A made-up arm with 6 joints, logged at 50 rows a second.
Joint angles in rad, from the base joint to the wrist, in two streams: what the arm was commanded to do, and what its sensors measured. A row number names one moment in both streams.
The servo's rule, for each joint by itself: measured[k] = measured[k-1] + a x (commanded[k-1-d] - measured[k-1]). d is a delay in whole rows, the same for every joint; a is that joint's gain. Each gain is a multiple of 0.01, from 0.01 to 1. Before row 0 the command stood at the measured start. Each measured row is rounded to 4 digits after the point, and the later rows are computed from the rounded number. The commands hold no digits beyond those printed.
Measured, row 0: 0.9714, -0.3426, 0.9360, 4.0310, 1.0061, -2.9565
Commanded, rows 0 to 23: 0.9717, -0.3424, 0.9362, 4.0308, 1.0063, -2.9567; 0.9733, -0.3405, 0.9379, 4.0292, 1.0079, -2.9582; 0.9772, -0.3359, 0.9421, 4.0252, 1.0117, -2.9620; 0.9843, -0.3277, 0.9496, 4.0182, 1.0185, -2.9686; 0.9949, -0.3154, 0.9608, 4.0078, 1.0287, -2.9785; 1.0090, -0.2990, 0.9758, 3.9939, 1.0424, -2.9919; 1.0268, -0.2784, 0.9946, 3.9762, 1.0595, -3.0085; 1.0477, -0.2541, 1.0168, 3.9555, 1.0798, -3.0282; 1.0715, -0.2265, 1.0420, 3.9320, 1.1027, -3.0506; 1.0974, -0.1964, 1.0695, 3.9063, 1.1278, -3.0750; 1.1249, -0.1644, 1.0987, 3.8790, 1.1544, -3.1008; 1.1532, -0.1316, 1.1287, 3.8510, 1.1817, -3.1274; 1.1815, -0.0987, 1.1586, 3.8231, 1.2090, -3.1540; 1.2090, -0.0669, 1.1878, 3.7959, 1.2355, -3.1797; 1.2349, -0.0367, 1.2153, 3.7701, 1.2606, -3.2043; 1.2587, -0.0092, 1.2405, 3.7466, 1.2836, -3.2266; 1.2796, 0.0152, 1.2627, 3.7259, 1.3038, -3.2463; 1.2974, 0.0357, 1.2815, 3.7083, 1.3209, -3.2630; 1.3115, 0.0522, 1.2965, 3.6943, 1.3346, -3.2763; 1.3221, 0.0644, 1.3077, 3.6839, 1.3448, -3.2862; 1.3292, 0.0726, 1.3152, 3.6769, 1.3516, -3.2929; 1.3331, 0.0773, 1.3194, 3.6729, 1.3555, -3.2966; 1.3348, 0.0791, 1.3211, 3.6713, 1.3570, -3.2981; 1.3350, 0.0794, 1.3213, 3.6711, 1.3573, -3.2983
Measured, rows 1 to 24: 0.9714, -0.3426, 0.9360, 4.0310, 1.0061, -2.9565; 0.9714, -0.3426, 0.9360, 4.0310, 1.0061, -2.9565; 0.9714, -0.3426, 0.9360, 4.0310, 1.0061, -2.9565; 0.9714, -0.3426, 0.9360, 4.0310, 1.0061, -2.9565; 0.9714, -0.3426, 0.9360, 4.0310, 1.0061, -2.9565; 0.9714, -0.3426, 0.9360, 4.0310, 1.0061, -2.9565; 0.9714, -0.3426, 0.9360, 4.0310, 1.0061, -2.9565; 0.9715, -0.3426, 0.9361, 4.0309, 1.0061, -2.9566; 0.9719, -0.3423, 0.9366, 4.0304, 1.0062, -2.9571; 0.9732, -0.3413, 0.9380, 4.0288, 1.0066, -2.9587; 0.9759, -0.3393, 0.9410, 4.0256, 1.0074, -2.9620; 0.9805, -0.3357, 0.9461, 4.0203, 1.0089, -2.9674; 0.9873, -0.3302, 0.9538, 4.0124, 1.0112, -2.9755; 0.9968, -0.3224, 0.9644, 4.0015, 1.0146, -2.9864; 1.0090, -0.3122, 0.9780, 3.9877, 1.0192, -3.0002; 1.0240, -0.2993, 0.9946, 3.9710, 1.0250, -3.0168; 1.0416, -0.2839, 1.0141, 3.9516, 1.0322, -3.0360; 1.0616, -0.2660, 1.0361, 3.9298, 1.0408, -3.0574; 1.0836, -0.2458, 1.0602, 3.9062, 1.0507, -3.0805; 1.1071, -0.2237, 1.0858, 3.8813, 1.0618, -3.1048; 1.1316, -0.2002, 1.1123, 3.8557, 1.0740, -3.1295; 1.1564, -0.1757, 1.1391, 3.8300, 1.0871, -3.1542; 1.1810, -0.1507, 1.1655, 3.8050, 1.1009, -3.1781; 1.2047, -0.1258, 1.1908, 3.7813, 1.1151, -3.2006
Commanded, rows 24 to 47: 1.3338, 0.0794, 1.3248, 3.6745, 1.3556, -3.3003; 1.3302, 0.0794, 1.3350, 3.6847, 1.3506, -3.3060; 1.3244, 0.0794, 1.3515, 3.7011, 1.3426, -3.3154; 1.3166, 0.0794, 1.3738, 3.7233, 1.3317, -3.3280; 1.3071, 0.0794, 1.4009, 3.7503, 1.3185, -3.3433; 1.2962, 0.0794, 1.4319, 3.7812, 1.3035, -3.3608; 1.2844, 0.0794, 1.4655, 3.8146, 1.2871, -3.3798; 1.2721, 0.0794, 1.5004, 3.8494, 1.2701, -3.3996; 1.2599, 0.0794, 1.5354, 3.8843, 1.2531, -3.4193; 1.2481, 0.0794, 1.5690, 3.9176, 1.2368, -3.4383; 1.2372, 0.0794, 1.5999, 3.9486, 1.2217, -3.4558; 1.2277, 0.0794, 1.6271, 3.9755, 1.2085, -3.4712; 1.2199, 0.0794, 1.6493, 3.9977, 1.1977, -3.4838; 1.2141, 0.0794, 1.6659, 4.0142, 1.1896, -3.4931; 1.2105, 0.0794, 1.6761, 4.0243, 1.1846, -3.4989; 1.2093, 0.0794, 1.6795, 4.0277, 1.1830, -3.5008; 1.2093, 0.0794, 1.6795, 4.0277, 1.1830, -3.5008; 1.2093, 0.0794, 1.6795, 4.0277, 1.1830, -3.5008; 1.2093, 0.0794, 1.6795, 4.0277, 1.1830, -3.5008; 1.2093, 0.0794, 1.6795, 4.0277, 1.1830, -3.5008; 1.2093, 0.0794, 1.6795, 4.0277, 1.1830, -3.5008; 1.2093, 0.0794, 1.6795, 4.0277, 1.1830, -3.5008; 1.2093, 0.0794, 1.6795, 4.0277, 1.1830, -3.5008; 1.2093, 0.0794, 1.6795, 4.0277, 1.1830, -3.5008
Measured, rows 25 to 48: 1.2269, -0.1016, 1.2144, 3.7594, 1.1295, -3.2212; 1.2472, -0.0785, 1.2357, 3.7399, 1.1439, -3.2394; 1.2652, -0.0571, 1.2544, 3.7231, 1.1580, -3.2548; 1.2806, -0.0376, 1.2702, 3.7092, 1.1716, -3.2674; 1.2932, -0.0204, 1.2830, 3.6983, 1.1845, -3.2770; 1.3032, -0.0055, 1.2929, 3.6902, 1.1966, -3.2840; 1.3108, 0.0072, 1.3003, 3.6845, 1.2078, -3.2887; 1.3163, 0.0180, 1.3067, 3.6815, 1.2181, -3.2925; 1.3196, 0.0272, 1.3141, 3.6825, 1.2274, -3.2970; 1.3208, 0.0350, 1.3238, 3.6881, 1.2355, -3.3031; 1.3198, 0.0417, 1.3368, 3.6987, 1.2422, -3.3113; 1.3168, 0.0474, 1.3535, 3.7142, 1.2475, -3.3219; 1.3119, 0.0522, 1.3739, 3.7343, 1.2514, -3.3347; 1.3053, 0.0563, 1.3977, 3.7584, 1.2539, -3.3496; 1.2973, 0.0598, 1.4244, 3.7857, 1.2550, -3.3661; 1.2883, 0.0627, 1.4533, 3.8153, 1.2549, -3.3837; 1.2787, 0.0652, 1.4834, 3.8460, 1.2536, -3.4017; 1.2687, 0.0673, 1.5137, 3.8768, 1.2514, -3.4196; 1.2589, 0.0691, 1.5432, 3.9064, 1.2484, -3.4366; 1.2495, 0.0706, 1.5708, 3.9338, 1.2449, -3.4522; 1.2410, 0.0719, 1.5955, 3.9579, 1.2410, -3.4657; 1.2337, 0.0730, 1.6165, 3.9778, 1.2371, -3.4767; 1.2278, 0.0740, 1.6329, 3.9928, 1.2333, -3.4847; 1.2234, 0.0748, 1.6450, 4.0033, 1.2298, -3.4900
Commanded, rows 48 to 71: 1.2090, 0.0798, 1.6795, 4.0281, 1.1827, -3.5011; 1.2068, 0.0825, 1.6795, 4.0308, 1.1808, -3.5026; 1.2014, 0.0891, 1.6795, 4.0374, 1.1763, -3.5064; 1.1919, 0.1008, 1.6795, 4.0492, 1.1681, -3.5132; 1.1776, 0.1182, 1.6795, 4.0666, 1.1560, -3.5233; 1.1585, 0.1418, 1.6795, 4.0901, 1.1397, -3.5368; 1.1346, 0.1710, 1.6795, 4.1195, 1.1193, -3.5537; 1.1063, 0.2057, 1.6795, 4.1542, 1.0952, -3.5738; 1.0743, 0.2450, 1.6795, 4.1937, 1.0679, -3.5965; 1.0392, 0.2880, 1.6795, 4.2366, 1.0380, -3.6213; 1.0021, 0.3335, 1.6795, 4.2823, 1.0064, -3.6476; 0.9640, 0.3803, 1.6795, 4.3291, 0.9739, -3.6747; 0.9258, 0.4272, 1.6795, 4.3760, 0.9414, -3.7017; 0.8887, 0.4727, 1.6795, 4.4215, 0.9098, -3.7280; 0.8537, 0.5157, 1.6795, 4.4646, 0.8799, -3.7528; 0.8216, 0.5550, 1.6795, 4.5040, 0.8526, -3.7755; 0.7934, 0.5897, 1.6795, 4.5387, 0.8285, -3.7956; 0.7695, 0.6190, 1.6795, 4.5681, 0.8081, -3.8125; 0.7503, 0.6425, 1.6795, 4.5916, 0.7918, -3.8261; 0.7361, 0.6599, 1.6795, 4.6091, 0.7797, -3.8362; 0.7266, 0.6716, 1.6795, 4.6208, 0.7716, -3.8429; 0.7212, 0.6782, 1.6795, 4.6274, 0.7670, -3.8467; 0.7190, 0.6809, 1.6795, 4.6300, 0.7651, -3.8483; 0.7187, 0.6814, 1.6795, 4.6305, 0.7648, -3.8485
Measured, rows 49 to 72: 1.2200, 0.0755, 1.6540, 4.0106, 1.2265, -3.4936; 1.2174, 0.0761, 1.6606, 4.0157, 1.2235, -3.4960; 1.2155, 0.0766, 1.6655, 4.0193, 1.2207, -3.4976; 1.2140, 0.0770, 1.6691, 4.0218, 1.2181, -3.4987; 1.2129, 0.0774, 1.6718, 4.0236, 1.2156, -3.4994; 1.2120, 0.0777, 1.6738, 4.0248, 1.2133, -3.4999; 1.2114, 0.0780, 1.6753, 4.0257, 1.2112, -3.5002; 1.2108, 0.0783, 1.6764, 4.0264, 1.2092, -3.5005; 1.2098, 0.0789, 1.6772, 4.0277, 1.2072, -3.5012; 1.2078, 0.0804, 1.6778, 4.0306, 1.2050, -3.5029; 1.2040, 0.0835, 1.6782, 4.0362, 1.2024, -3.5063; 1.1977, 0.0887, 1.6785, 4.0453, 1.1992, -3.5119; 1.1883, 0.0967, 1.6788, 4.0587, 1.1950, -3.5201; 1.1754, 0.1078, 1.6790, 4.0769, 1.1897, -3.5312; 1.1588, 0.1225, 1.6791, 4.1001, 1.1831, -3.5453; 1.1385, 0.1409, 1.6792, 4.1282, 1.1750, -3.5622; 1.1147, 0.1630, 1.6793, 4.1607, 1.1654, -3.5817; 1.0877, 0.1886, 1.6794, 4.1972, 1.1543, -3.6034; 1.0580, 0.2174, 1.6794, 4.2368, 1.1417, -3.6269; 1.0263, 0.2489, 1.6794, 4.2786, 1.1277, -3.6516; 0.9933, 0.2825, 1.6794, 4.3215, 1.1124, -3.6768; 0.9598, 0.3175, 1.6794, 4.3644, 1.0961, -3.7019; 0.9266, 0.3531, 1.6794, 4.4063, 1.0791, -3.7262; 0.8946, 0.3886, 1.6794, 4.4460, 1.0616, -3.7491
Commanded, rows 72 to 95: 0.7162, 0.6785, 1.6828, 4.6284, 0.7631, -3.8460; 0.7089, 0.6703, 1.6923, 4.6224, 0.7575, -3.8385; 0.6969, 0.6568, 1.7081, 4.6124, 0.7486, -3.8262; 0.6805, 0.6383, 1.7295, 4.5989, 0.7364, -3.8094; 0.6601, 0.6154, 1.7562, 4.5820, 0.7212, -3.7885; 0.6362, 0.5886, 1.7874, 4.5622, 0.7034, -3.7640; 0.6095, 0.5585, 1.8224, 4.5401, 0.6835, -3.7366; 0.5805, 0.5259, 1.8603, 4.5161, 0.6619, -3.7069; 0.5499, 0.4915, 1.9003, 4.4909, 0.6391, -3.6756; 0.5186, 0.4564, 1.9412, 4.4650, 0.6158, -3.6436; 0.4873, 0.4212, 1.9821, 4.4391, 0.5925, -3.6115; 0.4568, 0.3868, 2.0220, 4.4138, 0.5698, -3.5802; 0.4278, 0.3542, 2.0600, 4.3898, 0.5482, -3.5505; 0.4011, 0.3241, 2.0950, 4.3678, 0.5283, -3.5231; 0.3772, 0.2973, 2.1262, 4.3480, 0.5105, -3.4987; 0.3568, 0.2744, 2.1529, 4.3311, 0.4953, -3.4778; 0.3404, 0.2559, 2.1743, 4.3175, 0.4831, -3.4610; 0.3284, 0.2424, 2.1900, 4.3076, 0.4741, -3.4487; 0.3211, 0.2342, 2.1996, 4.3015, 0.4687, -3.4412; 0.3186, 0.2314, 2.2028, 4.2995, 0.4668, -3.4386; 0.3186, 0.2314, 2.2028, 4.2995, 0.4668, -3.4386; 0.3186, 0.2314, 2.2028, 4.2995, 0.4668, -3.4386; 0.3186, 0.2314, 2.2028, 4.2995, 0.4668, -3.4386; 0.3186, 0.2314, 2.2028, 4.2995, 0.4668, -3.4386
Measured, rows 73 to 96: 0.8646, 0.4232, 1.6794, 4.4826, 1.0439, -3.7700; 0.8372, 0.4561, 1.6794, 4.5153, 1.0263, -3.7885; 0.8129, 0.4867, 1.6794, 4.5434, 1.0090, -3.8042; 0.7922, 0.5144, 1.6794, 4.5666, 0.9924, -3.8170; 0.7752, 0.5390, 1.6794, 4.5848, 0.9766, -3.8268; 0.7617, 0.5603, 1.6794, 4.5984, 0.9618, -3.8339; 0.7514, 0.5785, 1.6794, 4.6080, 0.9480, -3.8387; 0.7430, 0.5935, 1.6803, 4.6141, 0.9351, -3.8411; 0.7348, 0.6050, 1.6834, 4.6166, 0.9227, -3.8402; 0.7257, 0.6128, 1.6898, 4.6153, 0.9105, -3.8356; 0.7149, 0.6166, 1.7001, 4.6104, 0.8983, -3.8270; 0.7017, 0.6164, 1.7147, 4.6019, 0.8859, -3.8143; 0.6860, 0.6122, 1.7336, 4.5900, 0.8731, -3.7977; 0.6676, 0.6041, 1.7567, 4.5750, 0.8598, -3.7775; 0.6467, 0.5924, 1.7836, 4.5573, 0.8459, -3.7542; 0.6235, 0.5773, 1.8139, 4.5374, 0.8314, -3.7283; 0.5983, 0.5592, 1.8470, 4.5157, 0.8163, -3.7003; 0.5717, 0.5385, 1.8821, 4.4927, 0.8006, -3.6710; 0.5441, 0.5157, 1.9185, 4.4690, 0.7844, -3.6410; 0.5162, 0.4915, 1.9553, 4.4452, 0.7679, -3.6111; 0.4886, 0.4664, 1.9916, 4.4220, 0.7511, -3.5821; 0.4619, 0.4410, 2.0266, 4.3998, 0.7343, -3.5546; 0.4367, 0.4160, 2.0594, 4.3792, 0.7176, -3.5293; 0.4136, 0.3920, 2.0893, 4.3607, 0.7012, -3.5068
